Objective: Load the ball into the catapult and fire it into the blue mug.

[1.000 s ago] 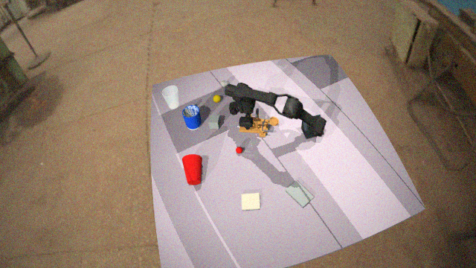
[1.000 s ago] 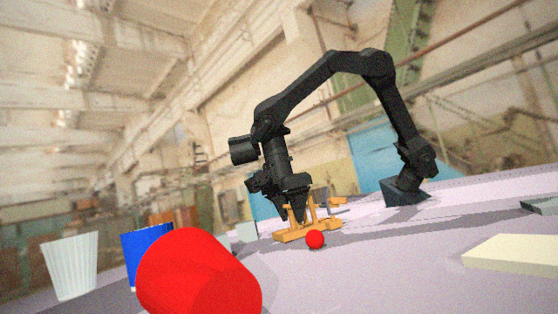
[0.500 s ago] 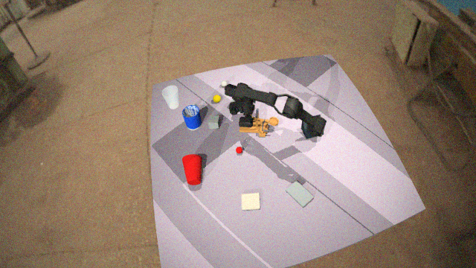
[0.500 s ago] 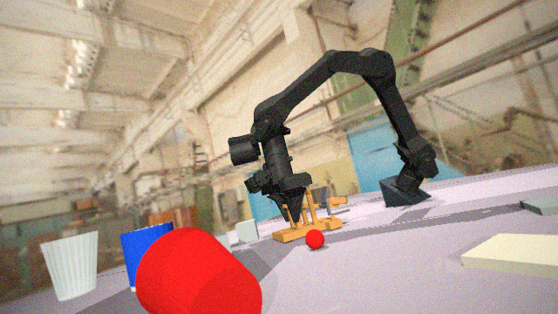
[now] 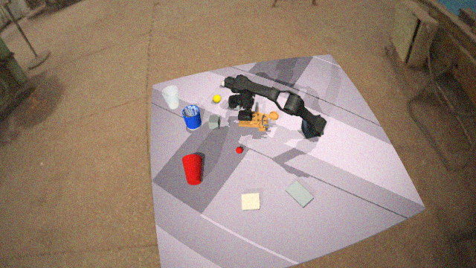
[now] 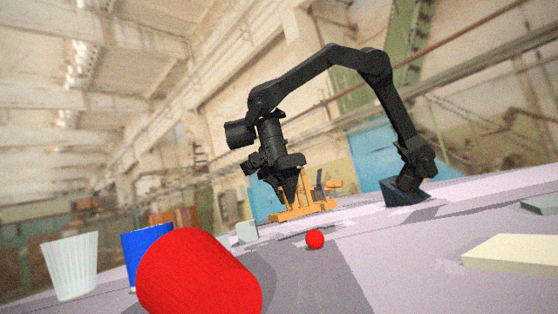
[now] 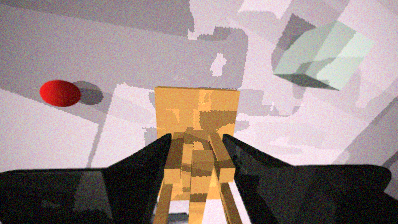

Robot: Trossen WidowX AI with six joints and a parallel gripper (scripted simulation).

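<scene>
Right now the red ball is 10 cm ahead of my gripper tip, 13 cm to the left of it and 6 cm below it. The rest, counted from my gripper tip: yellow ball 10 cm ahead, 24 cm to the right, 5 cm below; wooden catapult 5 cm behind, 5 cm to the left, 2 cm above; blue mug 26 cm ahead, 13 cm to the right, 5 cm below.
</scene>
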